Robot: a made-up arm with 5 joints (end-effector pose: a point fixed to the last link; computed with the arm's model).
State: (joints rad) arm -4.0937 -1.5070 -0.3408 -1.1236 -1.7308
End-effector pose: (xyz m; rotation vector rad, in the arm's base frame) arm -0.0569 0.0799 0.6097 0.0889 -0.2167 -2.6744
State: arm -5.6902 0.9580 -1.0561 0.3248 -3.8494
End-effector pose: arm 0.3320 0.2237 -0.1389 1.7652 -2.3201 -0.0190
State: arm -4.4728 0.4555 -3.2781 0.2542 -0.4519
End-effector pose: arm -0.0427 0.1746 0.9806 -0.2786 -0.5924 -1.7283
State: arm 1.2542 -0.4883 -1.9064 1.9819 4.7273
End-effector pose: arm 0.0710 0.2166 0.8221 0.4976 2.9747 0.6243
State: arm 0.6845 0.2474 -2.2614 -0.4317 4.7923
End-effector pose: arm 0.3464 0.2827 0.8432 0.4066 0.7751 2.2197
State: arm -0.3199 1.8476 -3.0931 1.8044 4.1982
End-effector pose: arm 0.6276 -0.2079 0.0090 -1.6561 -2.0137 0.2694
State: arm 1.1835 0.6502 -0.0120 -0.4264 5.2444
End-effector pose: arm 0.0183 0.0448 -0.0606 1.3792 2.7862 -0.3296
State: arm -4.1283 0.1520 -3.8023 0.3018 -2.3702
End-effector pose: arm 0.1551 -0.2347 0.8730 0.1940 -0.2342 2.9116
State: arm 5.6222 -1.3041 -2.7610 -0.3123 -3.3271
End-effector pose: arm -0.5572 0.4334 0.5127 -0.2989 -1.2336 -0.7335
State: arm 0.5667 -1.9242 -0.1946 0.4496 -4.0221
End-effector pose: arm 0.1167 0.0743 0.5846 -0.9782 1.1073 -0.2548
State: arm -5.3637 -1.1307 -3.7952 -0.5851 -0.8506
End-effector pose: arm -0.3651 -0.4789 0.1232 1.8279 2.2340 -1.1727
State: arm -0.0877 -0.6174 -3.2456 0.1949 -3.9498
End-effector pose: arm -0.5403 0.0475 0.7700 0.1918 -0.5093 -0.8745
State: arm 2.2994 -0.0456 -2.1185 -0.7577 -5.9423
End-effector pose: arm -0.1935 0.2168 0.9022 -0.1239 -0.1844 -0.4993
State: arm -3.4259 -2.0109 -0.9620 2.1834 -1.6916
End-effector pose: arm 0.1595 -0.0466 0.6180 1.6591 -1.9553 -0.8920
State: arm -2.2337 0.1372 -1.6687 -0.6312 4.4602
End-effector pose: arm -0.3285 -0.4208 0.6596 0.9902 -0.2063 -0.8388
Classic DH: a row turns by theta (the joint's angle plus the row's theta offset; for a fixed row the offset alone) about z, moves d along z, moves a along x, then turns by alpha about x. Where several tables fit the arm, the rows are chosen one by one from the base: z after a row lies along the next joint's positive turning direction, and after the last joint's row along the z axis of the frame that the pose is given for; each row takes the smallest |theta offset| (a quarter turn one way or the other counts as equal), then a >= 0, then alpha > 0; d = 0 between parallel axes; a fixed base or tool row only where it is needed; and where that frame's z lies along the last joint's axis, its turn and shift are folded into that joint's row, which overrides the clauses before.
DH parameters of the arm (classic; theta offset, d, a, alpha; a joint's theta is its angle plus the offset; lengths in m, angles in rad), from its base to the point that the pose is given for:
joint 1: 0 0.2575 0 -1.5708
joint 2: -1.385 0 0.2452 0
joint 3: -0.4084 0 -0.4339 0
joint 4: -1.3482 0 -0.0587 1.5708
joint 5: 3.1416 0.0749 0 0

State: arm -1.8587 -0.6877 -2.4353 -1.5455 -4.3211
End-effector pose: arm 0.0804 0.2716 0.8420 -0.7069 -2.0008 -2.2143
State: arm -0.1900 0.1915 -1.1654 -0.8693 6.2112
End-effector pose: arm 0.5406 -0.1040 0.4035 1.7798 -0.1051 2.3291
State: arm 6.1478 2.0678 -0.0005 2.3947 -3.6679
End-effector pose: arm -0.1679 0.0229 0.2956 -0.2606 1.3162 -0.5614
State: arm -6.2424 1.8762 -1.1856 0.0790 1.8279
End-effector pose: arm 0.0105 0.0004 -0.3400 1.5403 -1.9156 -0.5917
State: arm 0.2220 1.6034 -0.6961 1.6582 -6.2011
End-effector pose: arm -0.1220 -0.0275 -0.1009 0.8163 0.0572 -2.7301
